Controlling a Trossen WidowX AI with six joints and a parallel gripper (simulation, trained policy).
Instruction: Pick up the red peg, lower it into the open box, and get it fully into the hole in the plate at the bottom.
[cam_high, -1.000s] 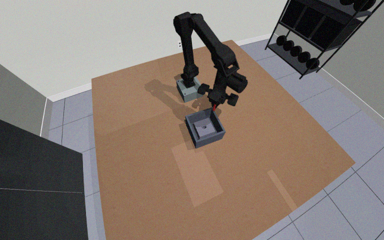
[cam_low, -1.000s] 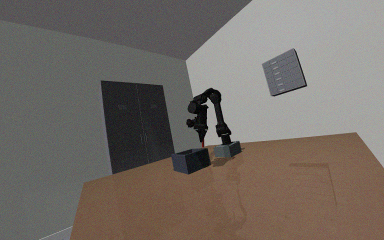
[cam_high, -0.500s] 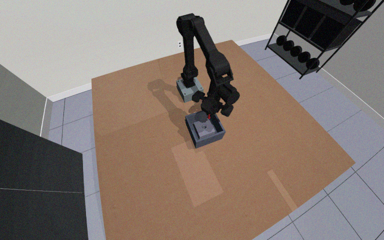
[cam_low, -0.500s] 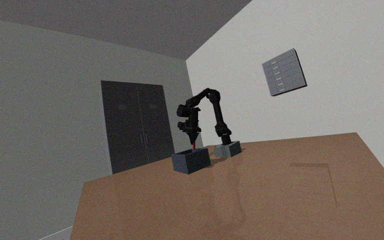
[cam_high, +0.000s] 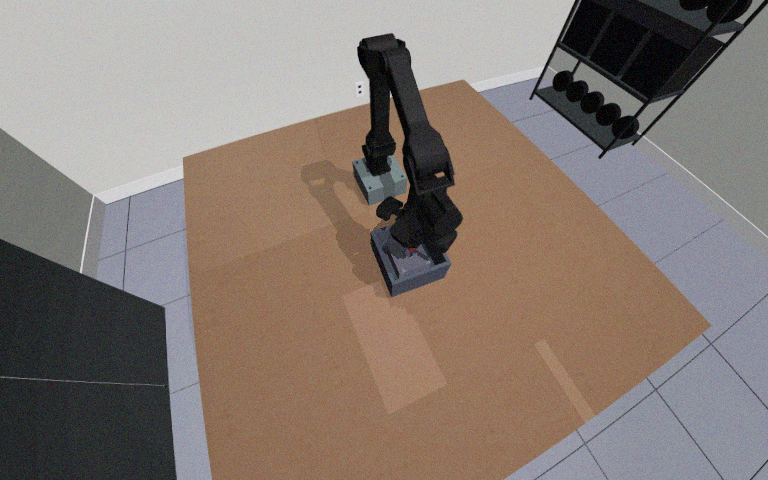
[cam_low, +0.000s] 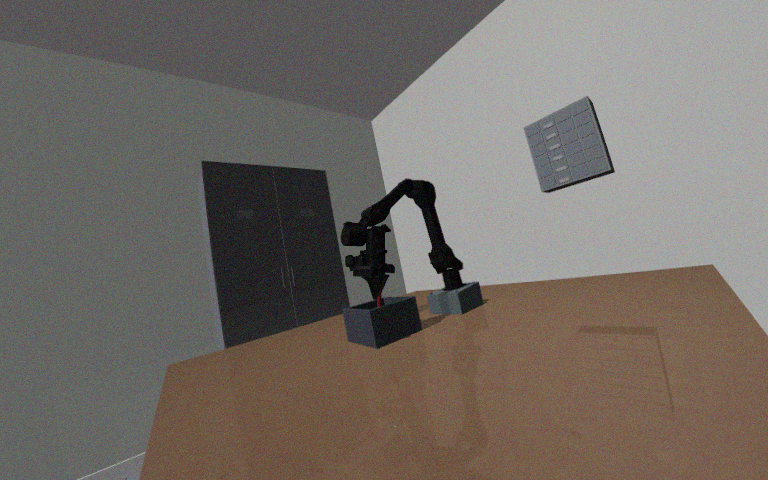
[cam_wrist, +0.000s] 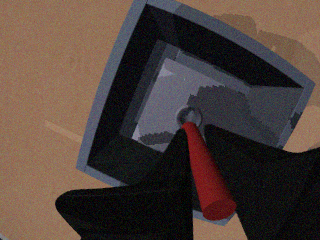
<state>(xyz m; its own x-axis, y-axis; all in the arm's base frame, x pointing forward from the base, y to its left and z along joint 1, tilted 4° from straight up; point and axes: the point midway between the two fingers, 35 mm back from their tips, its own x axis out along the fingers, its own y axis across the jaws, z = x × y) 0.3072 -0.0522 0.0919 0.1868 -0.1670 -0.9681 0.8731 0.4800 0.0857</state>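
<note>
Right now my gripper tip is 1 cm past the red peg, 1 cm to the right of it and 1 cm below it. Round my gripper tip: plate 6 cm below; grey box 8 cm below.
</note>
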